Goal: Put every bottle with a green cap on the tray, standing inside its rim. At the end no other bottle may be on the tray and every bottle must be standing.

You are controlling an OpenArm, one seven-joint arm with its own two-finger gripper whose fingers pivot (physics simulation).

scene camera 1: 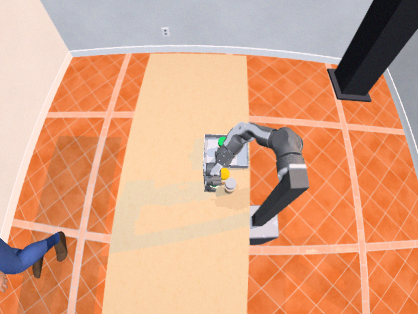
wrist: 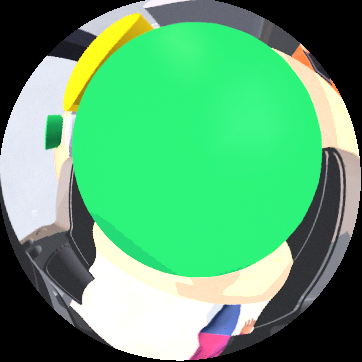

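Note:
A green-capped bottle [scene camera 1: 215,186] [wrist: 197,125] is between the fingers of my gripper [scene camera 1: 211,184] [wrist: 193,199]; its cap fills the middle of the wrist view and hides its body and the fingertips. The gripper is open around it. Another green cap [scene camera 1: 222,142] [wrist: 53,132] shows inside the grey tray [scene camera 1: 248,151], near its far side; the arm partly covers the tray. A yellow-capped bottle [scene camera 1: 225,174] [wrist: 107,60] stands just outside the tray, close to the gripper. A bottle with a pale grey cap [scene camera 1: 230,184] stands beside it in the scene view.
The bottles and tray are on a long wooden table [scene camera 1: 185,275]. The arm [scene camera 1: 257,132] reaches over the tray from its stand at the table's right edge. A person [scene camera 1: 25,257] [wrist: 215,342] is off the table's left side. A black column [scene camera 1: 370,50] stands far right.

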